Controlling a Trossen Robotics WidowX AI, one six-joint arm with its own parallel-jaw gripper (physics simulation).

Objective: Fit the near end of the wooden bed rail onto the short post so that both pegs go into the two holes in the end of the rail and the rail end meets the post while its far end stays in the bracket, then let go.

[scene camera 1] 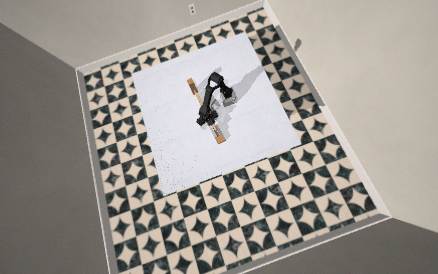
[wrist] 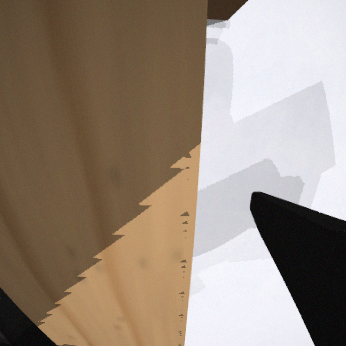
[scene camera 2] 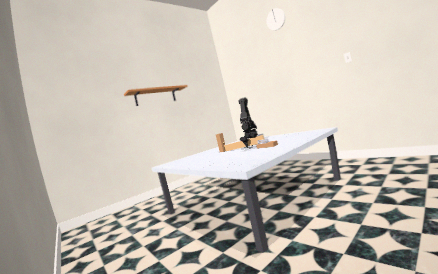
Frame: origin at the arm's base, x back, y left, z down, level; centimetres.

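Seen in the pictures: gripper, fingertip midpoint: [scene camera 2: 249, 147]; arm's base, link origin: [scene camera 1: 227, 94].
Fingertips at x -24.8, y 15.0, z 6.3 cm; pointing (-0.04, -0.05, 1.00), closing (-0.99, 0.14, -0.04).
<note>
Offsets run from my fingertips to a thing's top centre. "pt": to the spot under its first point. Level surfaces: height alone.
The light wooden rail [scene camera 1: 198, 98] [scene camera 2: 234, 146] [wrist: 100, 100] runs under the arm between the short post and the bracket. It fills the left of the wrist view, partly in shadow. The short post @(pt dx -2.6, dy -34.3, dz -16.4 cm) [scene camera 1: 190, 80] [scene camera 2: 220, 142] stands upright at one end; the rail end is close to it, but pegs, holes and any gap are too small to tell. The other end reaches the bracket by a brown block @(dx +4.0, dy +16.2, dz -1.9 cm) [scene camera 1: 220, 139] [scene camera 2: 267, 145]; its seating is unclear. My gripper [scene camera 1: 208, 123] [scene camera 2: 246, 145] is open and low at the rail's middle stretch. One finger is beside the rail; the other is mostly hidden behind it.
The arm's base stands on the white table @(dz +1.6 cm) [scene camera 1: 170, 150] [scene camera 2: 200, 165] to one side of the rail. A dark brown piece shows at the top edge of the wrist view. A wall shelf [scene camera 2: 156, 90] hangs far behind the table.
</note>
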